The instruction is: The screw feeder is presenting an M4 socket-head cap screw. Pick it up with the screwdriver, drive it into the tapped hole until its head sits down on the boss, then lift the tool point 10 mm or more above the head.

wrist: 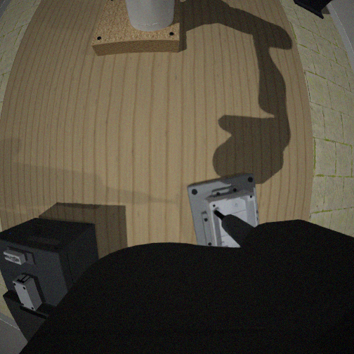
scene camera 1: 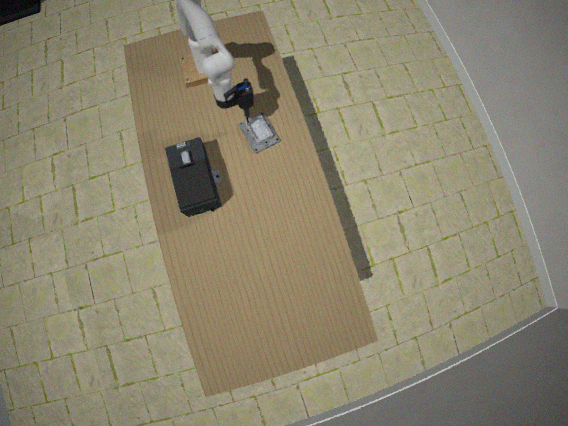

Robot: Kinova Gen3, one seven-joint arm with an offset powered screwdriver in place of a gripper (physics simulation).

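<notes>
I can see a grey plate [wrist: 197, 206] here, and there is also a black screw feeder [scene camera 1: 197, 151] that I can see.
</notes>
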